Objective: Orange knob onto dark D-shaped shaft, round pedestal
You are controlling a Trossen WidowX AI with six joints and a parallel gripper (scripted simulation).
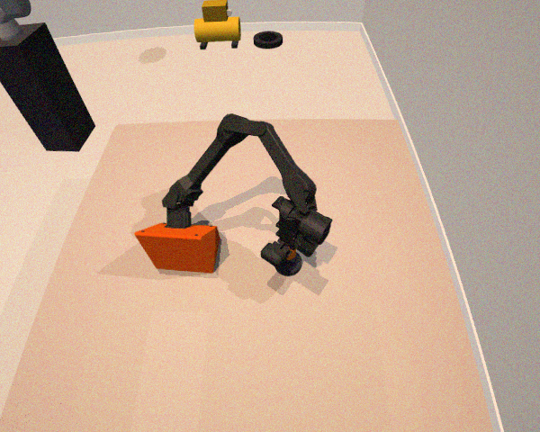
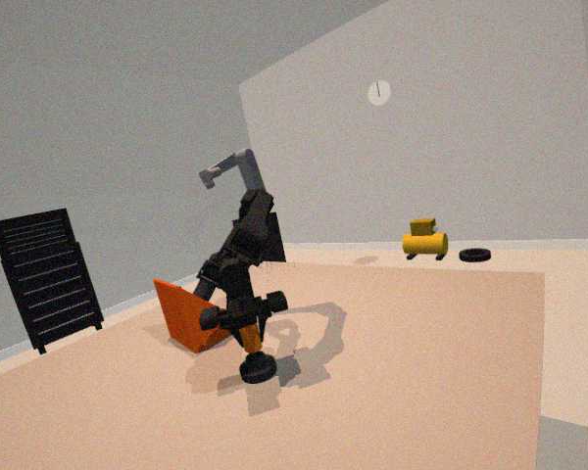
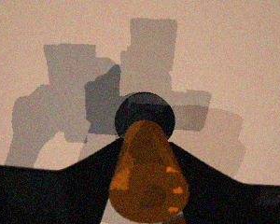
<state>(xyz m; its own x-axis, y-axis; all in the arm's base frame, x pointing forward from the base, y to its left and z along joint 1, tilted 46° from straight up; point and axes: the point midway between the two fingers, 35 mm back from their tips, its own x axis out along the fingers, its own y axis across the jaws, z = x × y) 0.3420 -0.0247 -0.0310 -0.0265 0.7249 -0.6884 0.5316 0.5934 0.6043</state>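
My gripper tip is 2 cm below the orange knob. Also, from my gripper tip: dark round pedestal 4 cm below.
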